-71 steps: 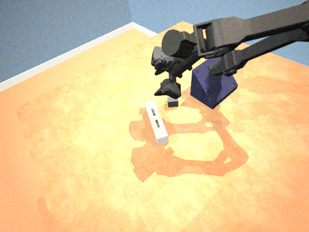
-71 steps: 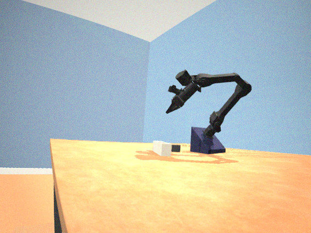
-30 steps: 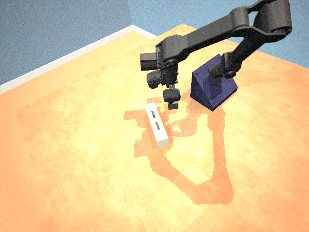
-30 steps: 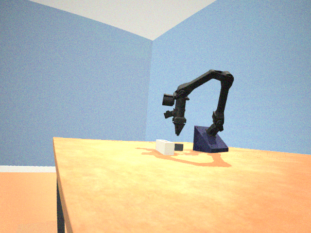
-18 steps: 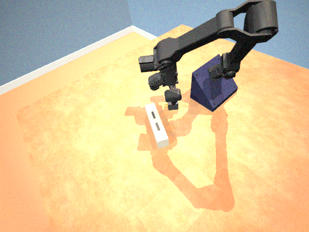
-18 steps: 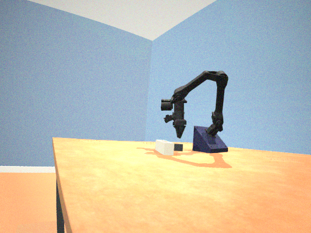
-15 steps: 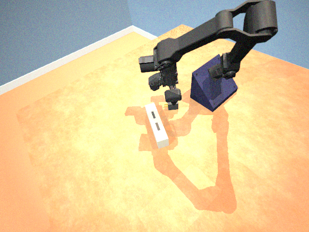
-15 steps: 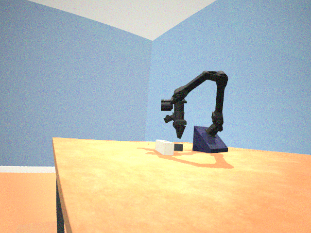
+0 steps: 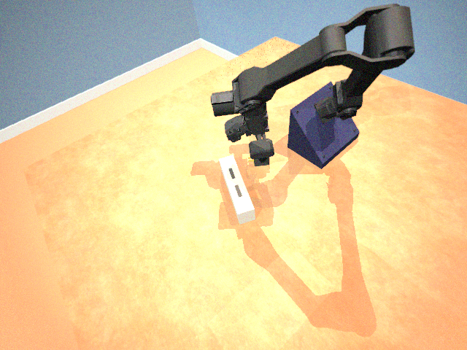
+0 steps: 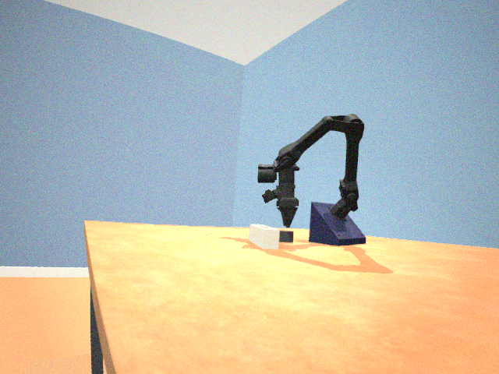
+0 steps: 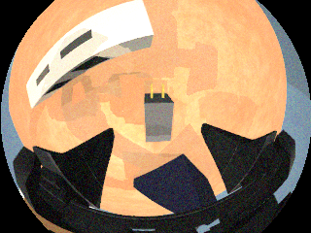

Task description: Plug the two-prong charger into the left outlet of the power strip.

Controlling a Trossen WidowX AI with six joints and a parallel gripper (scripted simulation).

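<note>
The dark grey charger lies 10 mm ahead of my gripper tip, 10 mm to the right of it and 30 mm below it.
</note>
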